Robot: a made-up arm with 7 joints.
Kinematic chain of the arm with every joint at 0, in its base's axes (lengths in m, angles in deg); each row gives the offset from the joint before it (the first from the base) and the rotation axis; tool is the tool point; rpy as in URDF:
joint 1: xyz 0 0 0.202 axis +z
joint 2: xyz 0 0 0 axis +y
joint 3: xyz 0 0 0.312 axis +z
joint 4: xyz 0.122 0 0 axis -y
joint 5: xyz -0.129 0 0.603 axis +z
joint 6: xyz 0 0 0 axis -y
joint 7: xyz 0.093 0 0 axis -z
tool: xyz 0 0 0 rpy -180 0 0
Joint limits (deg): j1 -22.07..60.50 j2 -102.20..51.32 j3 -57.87..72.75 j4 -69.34..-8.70 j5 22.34..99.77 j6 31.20..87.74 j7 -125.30..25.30
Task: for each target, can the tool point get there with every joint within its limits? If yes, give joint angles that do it. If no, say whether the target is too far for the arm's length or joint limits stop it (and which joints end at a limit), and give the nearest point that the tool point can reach.
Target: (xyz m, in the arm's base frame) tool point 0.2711 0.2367 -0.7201
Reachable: no: joint limits stop it (at a limit: joint 2, joint 4, joint 5, joint 6) | nearest point 0.6844 0.5976 0.0169 | short by 0.919 m
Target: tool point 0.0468 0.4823 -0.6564
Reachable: no: joint limits stop it (at a limit: joint 1, joint 2, joint 4, joint 5, joint 6) | nearest point 0.3167 0.8541 0.0285 | short by 0.825 m
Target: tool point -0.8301 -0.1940 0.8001
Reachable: yes | joints -3.37 -73.13 -38.25 -34.95 93.15 79.37 -41.16
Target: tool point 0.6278 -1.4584 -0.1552
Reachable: no: too far | nearest point 0.5450 -0.8139 0.2298 | short by 0.755 m
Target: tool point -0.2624 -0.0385 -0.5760
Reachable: no: joint limits stop it (at a limit: joint 2, joint 3, joint 4, joint 5, joint 6) | nearest point -0.9395 -0.1378 -0.0546 | short by 0.860 m
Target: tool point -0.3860 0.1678 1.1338
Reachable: yes | joints 52.57 -26.77 45.71 -45.65 84.97 57.64 10.96
